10 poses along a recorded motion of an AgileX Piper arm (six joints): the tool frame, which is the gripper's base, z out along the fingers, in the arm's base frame.
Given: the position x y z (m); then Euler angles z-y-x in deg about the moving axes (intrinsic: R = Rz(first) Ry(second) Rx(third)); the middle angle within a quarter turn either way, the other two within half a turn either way.
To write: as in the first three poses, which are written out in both.
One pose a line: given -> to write
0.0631 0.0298 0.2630 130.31 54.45 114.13 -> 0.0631 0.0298 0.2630 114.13 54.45 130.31
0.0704 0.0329 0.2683 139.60 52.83 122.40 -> 0.0704 0.0329 0.2683 122.40 52.83 139.60
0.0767 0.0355 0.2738 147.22 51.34 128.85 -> 0.0767 0.0355 0.2738 128.85 51.34 147.22
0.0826 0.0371 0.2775 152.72 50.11 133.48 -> 0.0826 0.0371 0.2775 133.48 50.11 152.72
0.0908 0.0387 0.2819 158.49 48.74 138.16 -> 0.0908 0.0387 0.2819 138.16 48.74 158.49
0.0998 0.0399 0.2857 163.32 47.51 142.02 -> 0.0998 0.0399 0.2857 142.02 47.51 163.32
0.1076 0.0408 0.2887 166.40 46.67 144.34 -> 0.1076 0.0408 0.2887 144.34 46.67 166.40
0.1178 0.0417 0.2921 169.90 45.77 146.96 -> 0.1178 0.0417 0.2921 146.96 45.77 169.90
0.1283 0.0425 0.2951 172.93 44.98 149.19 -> 0.1283 0.0425 0.2951 149.19 44.98 172.93
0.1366 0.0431 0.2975 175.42 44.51 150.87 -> 0.1366 0.0431 0.2975 150.87 44.51 175.42
